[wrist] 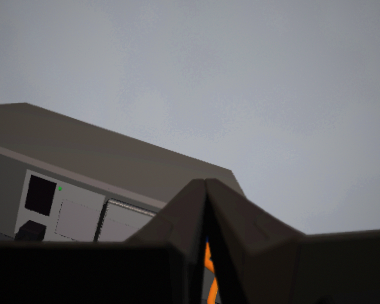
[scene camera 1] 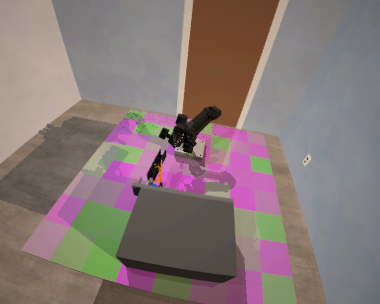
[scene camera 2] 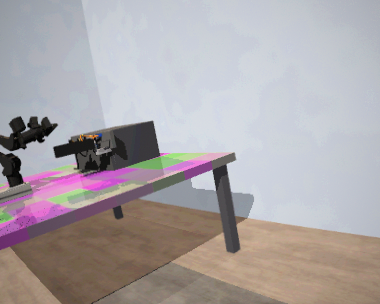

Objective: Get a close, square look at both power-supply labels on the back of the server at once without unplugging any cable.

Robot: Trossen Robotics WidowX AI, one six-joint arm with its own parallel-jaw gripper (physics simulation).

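Frame: origin at the arm's base, x ahead, y left, z up, level; centimetres.
Seen in the pictures: gripper, fingertip midpoint: (wrist: 204, 191) (scene camera 1: 174, 147) (scene camera 2: 57, 124); arm's base, origin of the base link: (scene camera 2: 16, 185).
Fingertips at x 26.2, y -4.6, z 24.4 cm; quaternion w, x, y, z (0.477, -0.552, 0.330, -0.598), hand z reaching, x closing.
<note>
Offsets run from my fingertips to a thing's top centre. "spot": to the spot under its first point. Level surfaces: height alone.
The grey server (scene camera 1: 180, 235) (scene camera 2: 137, 145) (wrist: 105, 135) stands on the table. In the wrist view its back is tilted and low at the left. A pale power-supply panel there has a dark socket {spot: dz -11.4, dx +18.6, dy +14.0 cm} (wrist: 41, 195), a green light {spot: dz -10.0, dx +18.8, dy +12.2 cm} (wrist: 60, 188) and a faintly outlined pale label {spot: dz -12.7, dx +18.9, dy +9.7 cm} (wrist: 77, 220) with no readable text. A metal handle {spot: dz -9.2, dx +18.9, dy +4.6 cm} (wrist: 132, 206) stands beside it. Further right, my fingers hide the back; a second label cannot be made out. My gripper (scene camera 2: 56, 126) (wrist: 204, 191) is shut and empty, raised off the table, apart from the server.
Orange cable (scene camera 1: 160, 172) (scene camera 2: 89, 137) (wrist: 214, 290) runs at the server's back, showing between my fingers in the wrist view. A black plug {dz -14.6, dx +17.6, dy +13.7 cm} (wrist: 31, 231) sits below the socket. A long black bar {spot: dz -9.5, dx +8.0, dy -7.2 cm} (scene camera 1: 156, 167) (scene camera 2: 72, 149) sticks out from the server's back. The table {dz -29.2 cm} (scene camera 1: 105, 220) (scene camera 2: 165, 175) is checkered.
</note>
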